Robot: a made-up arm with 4 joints. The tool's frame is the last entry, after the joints.
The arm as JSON. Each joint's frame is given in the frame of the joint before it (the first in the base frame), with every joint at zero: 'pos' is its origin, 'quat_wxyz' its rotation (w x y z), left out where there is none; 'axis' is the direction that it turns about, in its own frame. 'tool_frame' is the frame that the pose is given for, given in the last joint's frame.
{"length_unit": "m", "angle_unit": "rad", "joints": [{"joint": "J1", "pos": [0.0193, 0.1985, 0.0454], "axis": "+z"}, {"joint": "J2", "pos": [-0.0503, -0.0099, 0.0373], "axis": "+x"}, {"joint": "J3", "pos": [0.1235, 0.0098, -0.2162], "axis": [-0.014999, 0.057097, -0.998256]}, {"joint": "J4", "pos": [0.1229, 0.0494, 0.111], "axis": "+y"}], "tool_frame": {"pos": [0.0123, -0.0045, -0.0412], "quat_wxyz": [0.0, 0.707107, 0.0, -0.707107]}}
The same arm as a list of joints. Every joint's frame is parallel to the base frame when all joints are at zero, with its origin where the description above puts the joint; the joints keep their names.
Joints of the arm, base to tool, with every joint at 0 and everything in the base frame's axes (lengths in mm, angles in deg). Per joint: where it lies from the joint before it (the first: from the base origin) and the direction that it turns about. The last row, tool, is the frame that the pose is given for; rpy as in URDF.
J1: offset 19.3 198.5 45.4 axis 0 0 1
J2: offset -50.3 -9.9 37.3 axis 1 0 0
J3: offset 123.5 9.8 -216.2 axis -0.014999 0.057097 -0.998256
J4: offset 122.9 49.4 111 axis 0 1 0
tool: offset 12.3 -4.5 -41.2 rpy 180 90 0

